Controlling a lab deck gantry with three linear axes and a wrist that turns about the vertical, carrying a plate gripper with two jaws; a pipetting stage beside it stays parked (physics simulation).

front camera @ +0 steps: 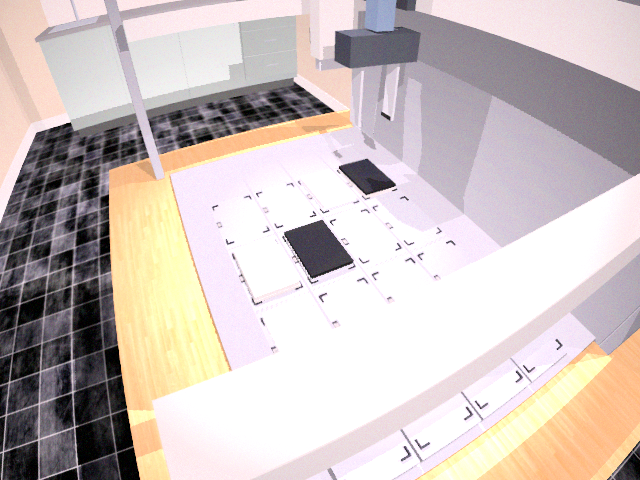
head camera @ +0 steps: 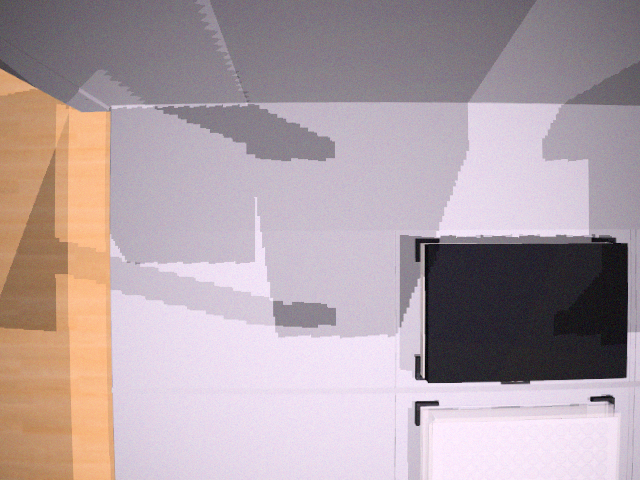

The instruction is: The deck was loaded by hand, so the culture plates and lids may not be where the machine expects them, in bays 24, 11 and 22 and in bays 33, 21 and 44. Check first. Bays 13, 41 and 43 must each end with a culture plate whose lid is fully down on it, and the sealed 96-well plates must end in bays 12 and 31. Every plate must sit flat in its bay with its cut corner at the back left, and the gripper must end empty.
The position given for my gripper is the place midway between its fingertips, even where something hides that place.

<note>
I see my gripper [front camera: 371, 120], a dark lid [head camera: 546, 311], a dark lid [front camera: 318, 249], a grey back wall [head camera: 119, 59] and a bay 44 [front camera: 542, 353].
The grey back wall also shows in the front camera view [front camera: 515, 138].
</note>
